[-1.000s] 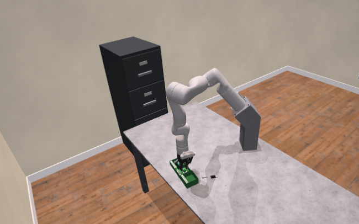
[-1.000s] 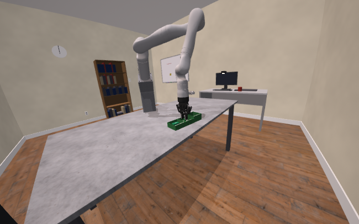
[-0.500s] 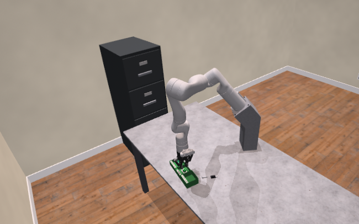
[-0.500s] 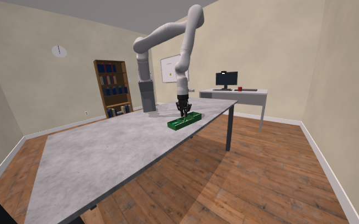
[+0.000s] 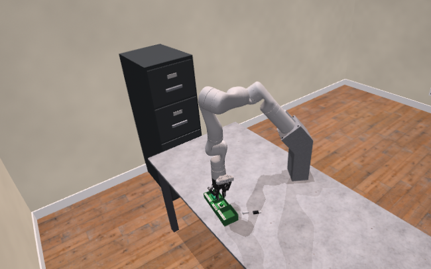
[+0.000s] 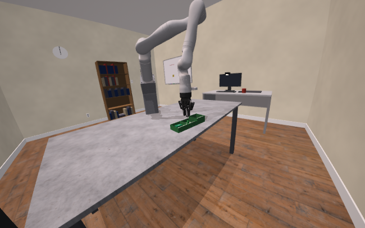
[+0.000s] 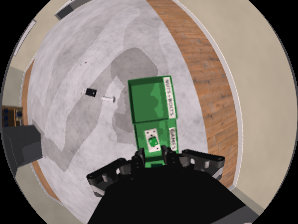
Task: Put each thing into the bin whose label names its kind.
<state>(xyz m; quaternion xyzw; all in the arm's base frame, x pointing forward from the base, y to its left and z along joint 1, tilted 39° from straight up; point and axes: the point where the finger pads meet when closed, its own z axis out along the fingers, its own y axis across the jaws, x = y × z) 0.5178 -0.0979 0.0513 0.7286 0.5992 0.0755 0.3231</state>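
Now: hand 130 mm to the right of the grey pin, 80 mm above it and 50 mm past it. Also, from my hand: white piece: 70 mm below; then green bin row: 60 mm below, 10 mm ahead; then small green cube: 60 mm below, 10 mm to the left, 10 mm ahead.
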